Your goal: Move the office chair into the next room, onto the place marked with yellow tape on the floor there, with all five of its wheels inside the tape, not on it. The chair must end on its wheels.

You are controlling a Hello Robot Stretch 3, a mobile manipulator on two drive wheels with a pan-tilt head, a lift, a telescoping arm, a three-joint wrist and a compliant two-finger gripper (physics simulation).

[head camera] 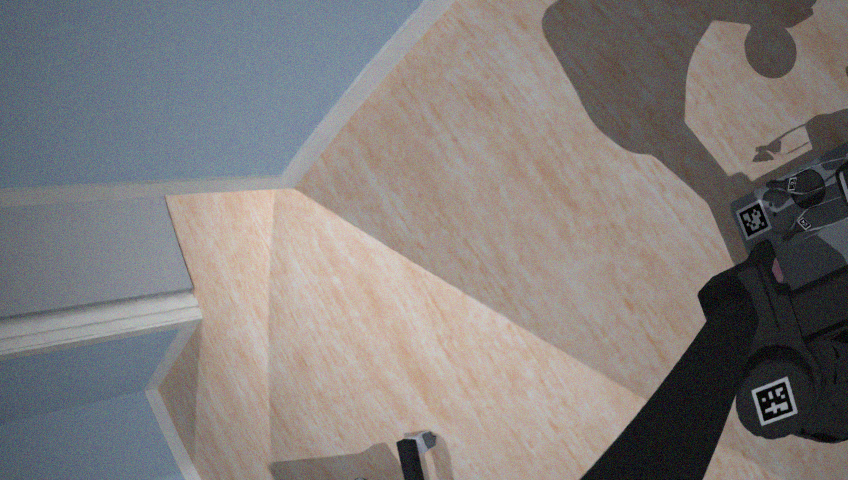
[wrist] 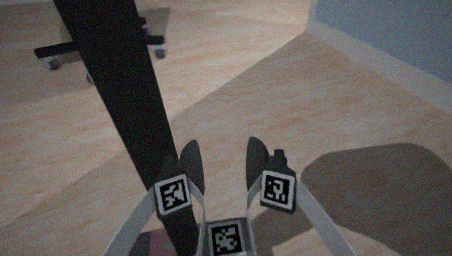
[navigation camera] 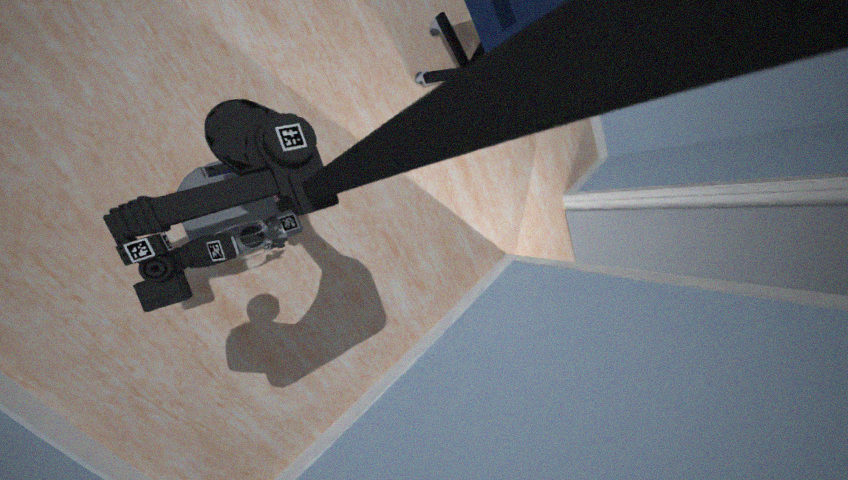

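Seen in the pictures: gripper, fingertip midpoint: (head camera: 769, 214) (wrist: 224, 156) (navigation camera: 283, 230); robot's base, link origin: (head camera: 805, 190) (navigation camera: 251, 234).
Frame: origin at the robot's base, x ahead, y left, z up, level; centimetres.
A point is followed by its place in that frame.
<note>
The office chair (head camera: 409, 457) {y 123.7, x -24.3, z 10.7 cm} (navigation camera: 452, 41) {y 123.7, x -66.6, z 10.2 cm} (wrist: 57, 50) {y 121.6, x -71.4, z 9.2 cm} shows in part: black legs with grey wheels on the floor, at the bottom edge in the head view, at the top in the navigation view and behind the mast at the upper left in the wrist view. Part of its blue upper part shows in the navigation view. My gripper (head camera: 783, 212) {y 8.1, x 0.1, z 43.6 cm} (navigation camera: 270, 236) {y 8.1, x 0.1, z 43.6 cm} (wrist: 224, 156) {y 8.1, x 0.1, z 43.6 cm} is open over my own base, well apart from the chair, with nothing between its fingertips. The yellow tape does not show in these views.
A blue wall (head camera: 148, 89) {y 102.1, x 77.3, z 71.9 cm} (navigation camera: 565, 368) {y 77.4, x 82.6, z 74.4 cm} (wrist: 395, 40) {y 83.0, x 81.4, z 15.1 cm} with a pale baseboard meets the wood floor. A grey panel (head camera: 83, 249) {y 227.1, x 88.0, z 51.8 cm} (navigation camera: 702, 243) {y 227.1, x 88.4, z 91.5 cm} stands beside white trim (head camera: 101, 324) {y 226.4, x 54.6, z 51.5 cm} (navigation camera: 702, 193) {y 226.2, x 54.2, z 91.7 cm}. My black mast (head camera: 666, 404) {y 13.3, x -5.0, z 102.0 cm} (navigation camera: 505, 89) {y 11.6, x -7.0, z 116.9 cm} (wrist: 115, 75) {y 11.6, x -6.9, z 49.7 cm} crosses all three views.
</note>
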